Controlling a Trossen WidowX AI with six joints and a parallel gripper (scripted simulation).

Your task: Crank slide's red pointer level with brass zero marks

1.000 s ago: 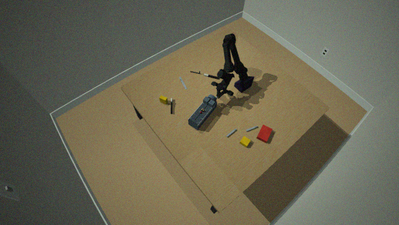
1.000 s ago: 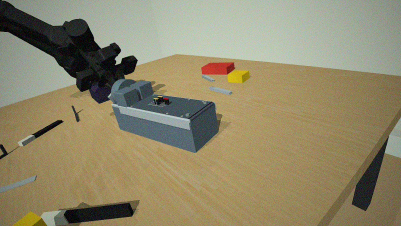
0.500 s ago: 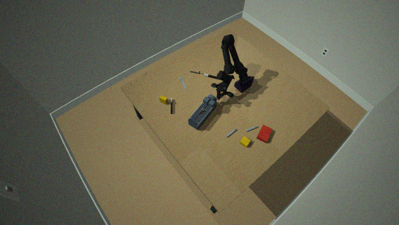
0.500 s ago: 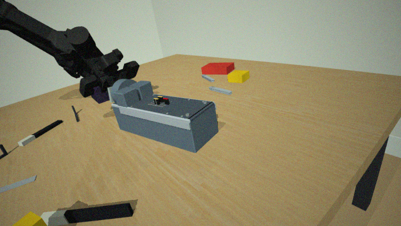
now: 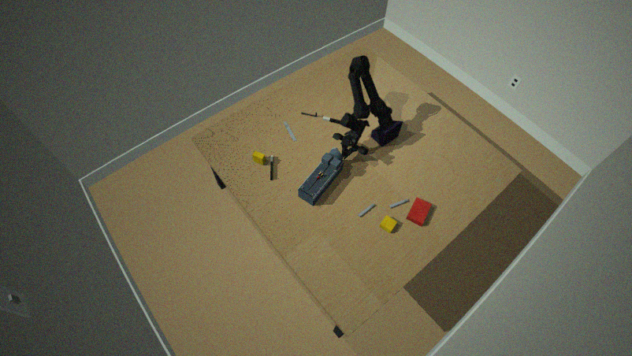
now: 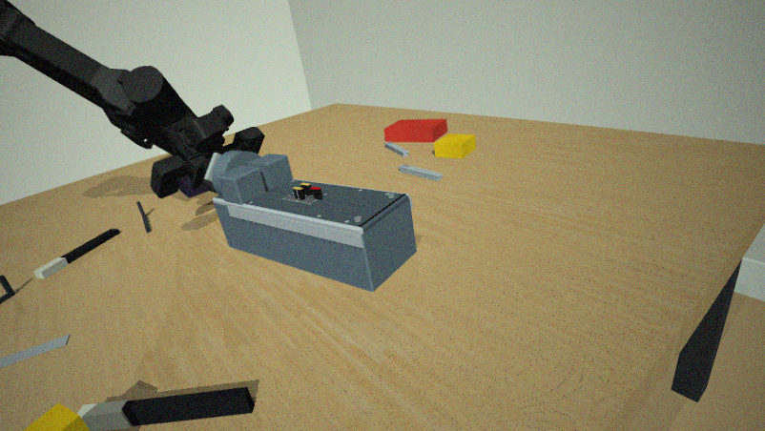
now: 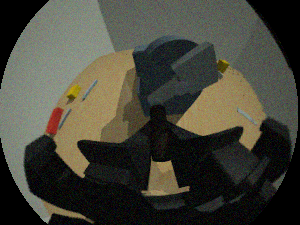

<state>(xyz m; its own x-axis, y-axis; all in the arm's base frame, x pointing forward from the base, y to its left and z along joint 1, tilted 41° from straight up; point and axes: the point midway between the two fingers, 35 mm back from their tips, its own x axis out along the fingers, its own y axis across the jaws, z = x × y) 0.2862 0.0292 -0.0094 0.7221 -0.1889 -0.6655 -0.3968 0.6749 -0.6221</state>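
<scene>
Right now the red pointer is 18 cm ahead of my gripper tip, 5 cm to the left of it and 4 cm above it. Also, from my gripper tip: red block (43 cm to the left, 16 cm behind, 3 cm below); dark crank handle (3 cm above, 2 cm behind, 1 cm to the right); grey bar (32 cm to the right, 13 cm ahead, 4 cm below).
</scene>
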